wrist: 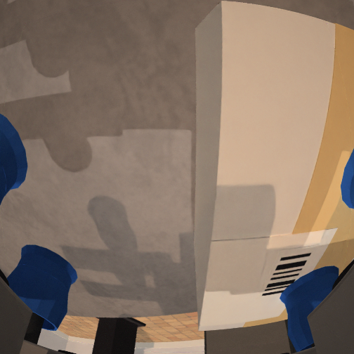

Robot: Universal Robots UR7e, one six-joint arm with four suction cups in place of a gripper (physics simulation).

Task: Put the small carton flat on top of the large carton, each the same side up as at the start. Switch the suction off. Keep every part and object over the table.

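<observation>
A pale carton point(270, 125) with a tan band along its right part and a white label with a black barcode fills the right of the wrist view. It lies flat on the grey table point(125, 100). I take it for the small carton; no second carton shows for comparing size. My suction gripper point(177, 230) shows its four blue cups at the view's edges. The two right cups are over the carton's top and look pushed back against it; the contact faces are hidden. The two left cups hang beside the carton, over the table, touching nothing.
Shadows of the arm and gripper lie across the table and the carton's lower part. Beyond the table's edge at the bottom are a tiled floor point(172, 325), a black post-like part point(115, 336) and a dark grey block point(245, 342).
</observation>
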